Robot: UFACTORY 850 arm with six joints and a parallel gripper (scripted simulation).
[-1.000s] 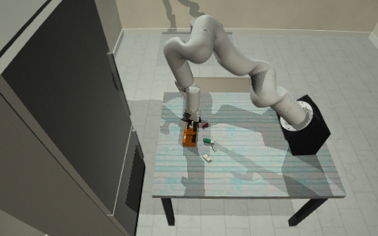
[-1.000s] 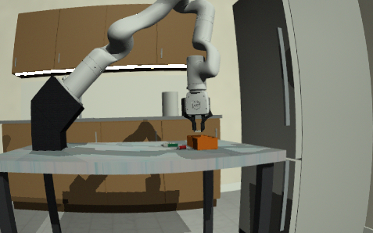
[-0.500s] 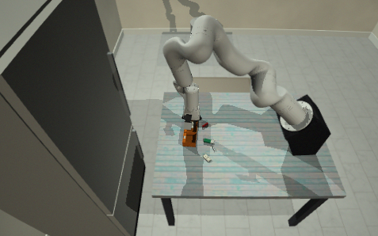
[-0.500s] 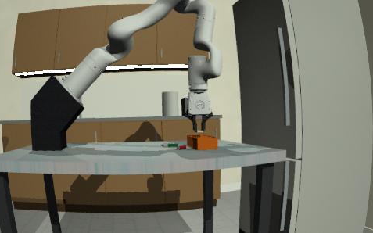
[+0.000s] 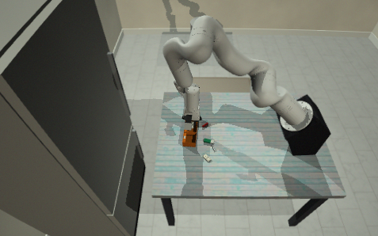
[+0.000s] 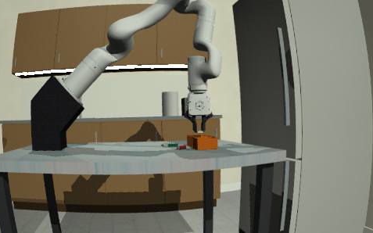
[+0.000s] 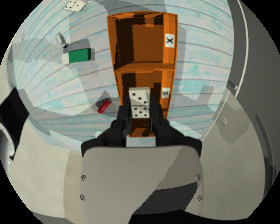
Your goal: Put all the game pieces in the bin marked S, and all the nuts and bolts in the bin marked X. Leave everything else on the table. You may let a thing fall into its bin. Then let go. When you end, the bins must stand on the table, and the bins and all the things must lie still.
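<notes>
Now: hand 1 cm short of the orange bin and 6 cm above it. Round my hand: bolt (14 cm behind, 13 cm to the left, 8 cm below); red piece (9 cm behind, 5 cm to the right, 8 cm below); green piece (12 cm behind, 9 cm to the left, 8 cm below).
</notes>
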